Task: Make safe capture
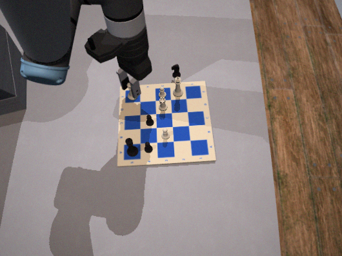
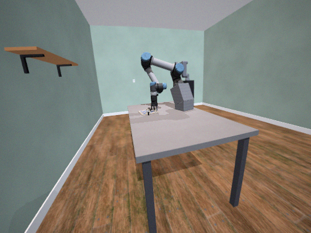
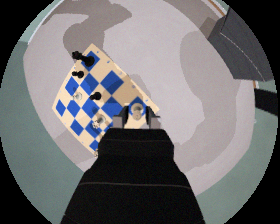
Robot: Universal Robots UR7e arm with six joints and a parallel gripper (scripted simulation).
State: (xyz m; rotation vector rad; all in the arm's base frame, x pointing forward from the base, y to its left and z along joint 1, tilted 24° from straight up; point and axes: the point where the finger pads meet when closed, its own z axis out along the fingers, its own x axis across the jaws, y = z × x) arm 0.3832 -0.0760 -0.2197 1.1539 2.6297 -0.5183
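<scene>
My hand is 10 mm above the rook. The rest, counted from my hand: chessboard (70 mm ahead, 80 mm to the right, 40 mm below); black knight (120 mm ahead, 60 mm to the left, 30 mm below); white king (110 mm ahead, 10 mm below).
</scene>
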